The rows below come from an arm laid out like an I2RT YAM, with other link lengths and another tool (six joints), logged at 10 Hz.
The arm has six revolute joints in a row. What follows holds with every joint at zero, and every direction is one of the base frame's. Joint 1 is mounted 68.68 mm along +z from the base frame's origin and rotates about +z. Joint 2 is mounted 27.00 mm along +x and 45.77 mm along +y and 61.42 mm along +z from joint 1 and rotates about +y. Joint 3 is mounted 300.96 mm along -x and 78.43 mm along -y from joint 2 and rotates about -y. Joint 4 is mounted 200.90 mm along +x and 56.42 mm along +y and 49.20 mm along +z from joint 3 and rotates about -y. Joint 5 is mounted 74.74 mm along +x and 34.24 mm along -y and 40.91 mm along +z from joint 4 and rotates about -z. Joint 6 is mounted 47.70 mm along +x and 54.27 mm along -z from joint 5 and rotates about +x. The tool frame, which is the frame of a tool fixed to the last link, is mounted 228.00 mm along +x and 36.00 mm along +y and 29.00 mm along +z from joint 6; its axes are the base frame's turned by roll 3.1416, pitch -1.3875 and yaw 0.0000 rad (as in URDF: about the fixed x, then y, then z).
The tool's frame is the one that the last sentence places.
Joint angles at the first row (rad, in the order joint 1, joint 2, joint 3, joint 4, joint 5, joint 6):
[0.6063 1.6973 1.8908 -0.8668 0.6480 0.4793]
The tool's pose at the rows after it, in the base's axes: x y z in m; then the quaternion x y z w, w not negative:
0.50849 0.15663 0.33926 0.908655 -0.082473 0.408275 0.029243
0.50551 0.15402 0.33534 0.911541 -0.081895 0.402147 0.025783
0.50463 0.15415 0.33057 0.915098 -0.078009 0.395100 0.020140
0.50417 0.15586 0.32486 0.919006 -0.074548 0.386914 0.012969
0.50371 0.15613 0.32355 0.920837 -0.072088 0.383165 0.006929
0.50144 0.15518 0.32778 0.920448 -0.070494 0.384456 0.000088
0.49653 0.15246 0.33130 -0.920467 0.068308 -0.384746 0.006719
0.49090 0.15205 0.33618 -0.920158 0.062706 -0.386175 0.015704
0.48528 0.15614 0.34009 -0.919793 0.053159 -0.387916 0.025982
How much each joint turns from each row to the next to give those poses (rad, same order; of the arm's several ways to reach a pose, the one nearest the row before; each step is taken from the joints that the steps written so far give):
[-0.0023 0.0035 0.0014 -0.0249 -0.0099 0.0026]
[-0.0095 -0.0116 -0.0152 -0.0041 -0.0188 0.0015]
[-0.0126 -0.0047 -0.0095 0.0000 -0.0285 -0.0052]
[-0.0111 -0.0002 -0.0062 -0.0013 -0.0303 -0.0011]
[-0.0105 -0.0038 -0.0022 -0.0003 -0.0230 -0.0044]
[-0.0080 -0.0140 -0.0022 0.0000 -0.0172 -0.0056]
[-0.0100 -0.0240 -0.0138 0.0000 -0.0201 -0.0068]
[-0.0083 -0.0261 -0.0130 0.0019 -0.0249 -0.0112]
[-0.0009 -0.0230 -0.0157 0.0082 -0.0251 -0.0122]

